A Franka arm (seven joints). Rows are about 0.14 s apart.
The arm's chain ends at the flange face. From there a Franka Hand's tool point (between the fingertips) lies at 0.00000 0.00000 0.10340 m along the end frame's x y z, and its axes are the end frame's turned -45 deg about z.
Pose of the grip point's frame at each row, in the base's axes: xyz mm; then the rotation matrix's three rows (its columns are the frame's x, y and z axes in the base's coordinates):
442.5 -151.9 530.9; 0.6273 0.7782 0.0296; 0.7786 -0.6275 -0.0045; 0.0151 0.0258 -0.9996
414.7 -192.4 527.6; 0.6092 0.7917 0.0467; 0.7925 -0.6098 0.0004; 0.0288 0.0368 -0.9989
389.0 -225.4 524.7; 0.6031 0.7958 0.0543; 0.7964 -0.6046 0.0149; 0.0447 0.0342 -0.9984
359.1 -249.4 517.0; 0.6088 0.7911 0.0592; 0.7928 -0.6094 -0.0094; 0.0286 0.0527 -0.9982
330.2 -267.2 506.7; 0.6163 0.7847 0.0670; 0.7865 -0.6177 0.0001; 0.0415 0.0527 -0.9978
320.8 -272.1 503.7; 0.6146 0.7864 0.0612; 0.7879 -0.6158 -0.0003; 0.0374 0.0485 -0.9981
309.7 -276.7 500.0; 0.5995 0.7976 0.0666; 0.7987 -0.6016 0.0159; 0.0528 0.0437 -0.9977
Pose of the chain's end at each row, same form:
439.4 -151.4 634.3; 0.9938 0.1067 0.0296; 0.1068 -0.9943 -0.0045; 0.0289 0.0076 -0.9996
409.9 -192.4 630.9; 0.9906 0.1290 0.0467; 0.1292 -0.9916 0.0004; 0.0464 0.0057 -0.9989
383.4 -226.9 627.9; 0.9892 0.1363 0.0543; 0.1356 -0.9907 0.0149; 0.0558 -0.0074 -0.9984
353.0 -248.4 620.2; 0.9899 0.1289 0.0592; 0.1297 -0.9915 -0.0094; 0.0575 0.0170 -0.9982
323.3 -267.2 609.9; 0.9907 0.1191 0.0670; 0.1194 -0.9929 0.0001; 0.0666 0.0079 -0.9978
314.5 -272.1 606.9; 0.9907 0.1215 0.0612; 0.1217 -0.9926 -0.0003; 0.0607 0.0078 -0.9981
302.8 -278.3 603.2; 0.9879 0.1401 0.0666; 0.1394 -0.9902 0.0159; 0.0682 -0.0064 -0.9977

